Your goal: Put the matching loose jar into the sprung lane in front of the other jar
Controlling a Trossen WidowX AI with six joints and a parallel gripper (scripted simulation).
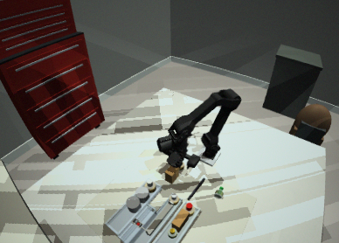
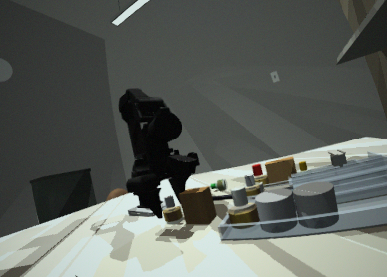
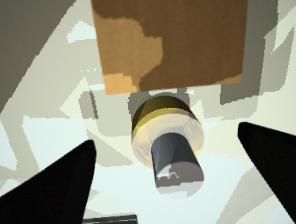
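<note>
Now: the brown box 7 cm ahead of my gripper tip and 1 cm above it. The rest, counted from my gripper tip: green jar (24 cm to the left, 3 cm ahead, 1 cm below); grey rack (33 cm ahead, 5 cm to the left, 1 cm below); black rod (13 cm to the left, 7 cm ahead, 2 cm below).
</note>
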